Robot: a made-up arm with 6 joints.
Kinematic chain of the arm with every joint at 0, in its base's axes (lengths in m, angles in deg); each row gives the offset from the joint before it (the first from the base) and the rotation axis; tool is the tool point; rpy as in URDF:
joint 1: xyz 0 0 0.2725 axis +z
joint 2: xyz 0 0 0 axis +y
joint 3: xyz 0.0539 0 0.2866 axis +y
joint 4: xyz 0.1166 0 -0.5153 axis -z
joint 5: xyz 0 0 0 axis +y
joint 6: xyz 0.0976 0 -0.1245 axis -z
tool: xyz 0 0 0 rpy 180 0 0
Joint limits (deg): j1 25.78..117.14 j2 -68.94..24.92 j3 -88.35..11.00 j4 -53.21..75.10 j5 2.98..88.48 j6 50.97..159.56
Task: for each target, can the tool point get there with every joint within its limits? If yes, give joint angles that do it. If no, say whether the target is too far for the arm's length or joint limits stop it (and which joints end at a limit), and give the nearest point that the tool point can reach.
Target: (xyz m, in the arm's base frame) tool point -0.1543 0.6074 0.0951
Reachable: yes | joints 103.55 11.82 -51.66 46.34 41.94 128.01
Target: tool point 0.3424 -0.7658 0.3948
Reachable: no: joint limits stop it (at a limit: joint 2, joint 3, joint 5) | nearest point 0.0800 -0.1790 0.0138 | short by 0.747 m
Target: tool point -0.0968 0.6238 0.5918
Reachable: yes | joints 98.97 -21.26 -60.23 5.40 31.88 106.00
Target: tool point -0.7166 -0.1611 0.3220
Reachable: no: joint limits stop it (at a limit: joint 1, joint 2, joint 4, joint 5) | nearest point -0.2675 0.2637 0.2804 | short by 0.620 m
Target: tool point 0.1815 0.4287 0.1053
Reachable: yes | joints 60.23 -12.17 -27.98 46.15 67.10 128.87
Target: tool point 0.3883 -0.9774 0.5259
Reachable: no: too far | nearest point 0.0724 -0.1822 0.0138 | short by 0.997 m
